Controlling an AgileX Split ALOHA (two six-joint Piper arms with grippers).
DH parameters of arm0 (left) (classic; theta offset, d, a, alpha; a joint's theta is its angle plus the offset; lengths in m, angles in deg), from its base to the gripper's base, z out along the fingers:
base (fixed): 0 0 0 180
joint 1: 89.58 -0.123 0 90
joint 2: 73.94 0 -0.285 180
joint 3: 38.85 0 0.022 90
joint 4: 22.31 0.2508 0 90
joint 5: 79.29 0 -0.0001 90
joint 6: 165.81 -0.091 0 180
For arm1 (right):
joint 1: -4.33 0.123 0 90
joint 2: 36.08 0 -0.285 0
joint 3: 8.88 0 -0.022 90
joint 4: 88.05 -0.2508 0 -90
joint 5: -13.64 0 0.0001 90
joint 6: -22.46 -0.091 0 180
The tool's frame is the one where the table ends.
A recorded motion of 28 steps. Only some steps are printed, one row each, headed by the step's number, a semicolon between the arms.
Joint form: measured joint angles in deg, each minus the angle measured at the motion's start. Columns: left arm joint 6, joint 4, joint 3, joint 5, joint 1, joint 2; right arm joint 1, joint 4, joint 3, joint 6, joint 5, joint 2.
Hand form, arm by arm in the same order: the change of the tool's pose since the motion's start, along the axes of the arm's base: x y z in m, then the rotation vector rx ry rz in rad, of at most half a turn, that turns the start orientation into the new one. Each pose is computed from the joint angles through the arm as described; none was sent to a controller.
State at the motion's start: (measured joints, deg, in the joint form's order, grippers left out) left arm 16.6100 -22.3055 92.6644 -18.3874 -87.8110 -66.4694; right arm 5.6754 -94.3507 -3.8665 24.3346 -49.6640 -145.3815
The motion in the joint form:
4: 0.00 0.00 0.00 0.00 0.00 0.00; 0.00 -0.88 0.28 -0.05 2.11 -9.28
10: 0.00 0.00 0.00 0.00 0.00 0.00; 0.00 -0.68 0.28 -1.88 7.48 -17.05
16: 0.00 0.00 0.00 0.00 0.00 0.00; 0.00 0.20 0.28 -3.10 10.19 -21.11
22: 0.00 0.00 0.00 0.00 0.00 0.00; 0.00 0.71 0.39 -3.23 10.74 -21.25
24: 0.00 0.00 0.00 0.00 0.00 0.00; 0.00 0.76 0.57 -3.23 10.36 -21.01
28: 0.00 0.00 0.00 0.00 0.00 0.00; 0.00 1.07 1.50 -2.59 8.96 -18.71
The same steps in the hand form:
4: 0.0000 0.0000 0.0000 0.0000 0.0000 0.0000; 0.0220 0.0016 -0.0587 0.0105 0.1209 -0.0099
10: 0.0000 0.0000 0.0000 0.0000 0.0000 0.0000; 0.0380 0.0011 -0.1114 0.0057 0.1664 -0.0509
16: 0.0000 0.0000 0.0000 0.0000 0.0000 0.0000; 0.0433 -0.0002 -0.1399 -0.0089 0.1915 -0.0695
22: 0.0000 0.0000 0.0000 0.0000 0.0000 0.0000; 0.0445 -0.0008 -0.1405 -0.0163 0.1822 -0.0682
24: 0.0000 0.0000 0.0000 0.0000 0.0000 0.0000; 0.0446 -0.0009 -0.1381 -0.0167 0.1814 -0.0672
28: 0.0000 0.0000 0.0000 0.0000 0.0000 0.0000; 0.0453 -0.0011 -0.1182 -0.0202 0.1482 -0.0518

